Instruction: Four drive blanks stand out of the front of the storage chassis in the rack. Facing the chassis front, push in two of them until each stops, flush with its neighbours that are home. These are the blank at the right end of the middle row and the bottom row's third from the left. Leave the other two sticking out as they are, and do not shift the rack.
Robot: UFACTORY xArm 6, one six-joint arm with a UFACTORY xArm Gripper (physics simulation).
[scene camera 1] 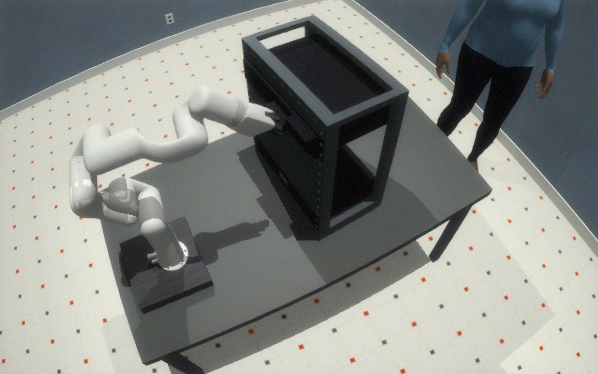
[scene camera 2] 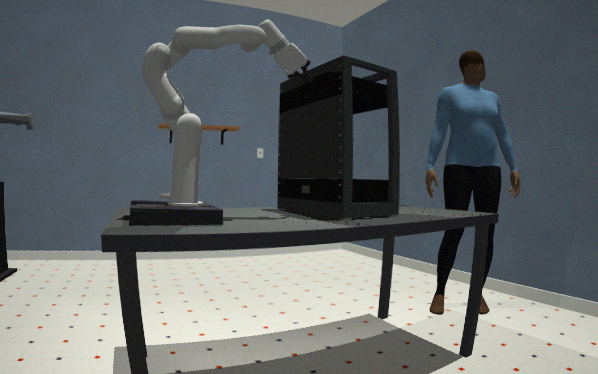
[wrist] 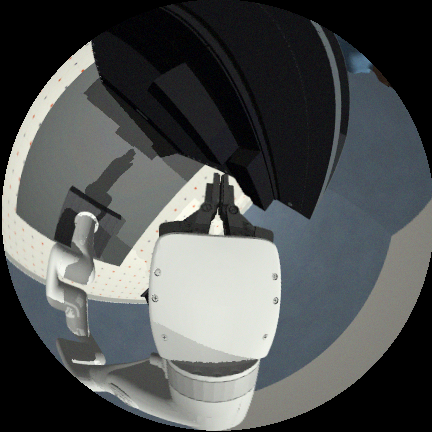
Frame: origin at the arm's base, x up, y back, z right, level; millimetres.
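Where they show: gripper, fingertip midpoint: (scene camera 1: 280, 130) (scene camera 2: 309, 82) (wrist: 219, 181); arm's base, origin of the base link: (scene camera 1: 172, 256) (scene camera 2: 184, 204) (wrist: 86, 222).
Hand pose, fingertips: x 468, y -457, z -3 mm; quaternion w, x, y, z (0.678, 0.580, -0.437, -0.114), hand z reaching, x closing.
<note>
Each offset is from my fingertips to the top centre of the thing. "spot": to the spot under its first point.
The dark rack (scene camera 1: 327, 185) (scene camera 2: 347, 150) (wrist: 337, 100) stands upright on the table. The storage chassis @[spot: dz -49, dx -30, dy -34 mm] (scene camera 2: 312, 93) is in its upper part. Dark blanks jut from the chassis front: one protruding shape @[spot: dz +67, dx +28, dy -52 mm] (scene camera 1: 306, 134) shows right of my fingers in scene camera 1, and dark blocks (wrist: 192, 90) (wrist: 244, 157) show in the wrist view. Shadow hides the row divisions, so I cannot tell which blanks these are. My gripper (scene camera 1: 283, 124) (scene camera 2: 301, 72) (wrist: 219, 181) is shut and empty, its tips close to the chassis front. Contact cannot be made out.
The grey table (scene camera 1: 260, 290) (scene camera 2: 300, 240) (wrist: 55, 150) carries the rack and the arm's dark base plinth (scene camera 1: 150, 295) (scene camera 2: 175, 216). The rack's front lower panel faces the arm. A person (scene camera 1: 505, 35) (scene camera 2: 470, 130) stands behind the rack. A wall shelf (scene camera 2: 200, 127) is in the background.
</note>
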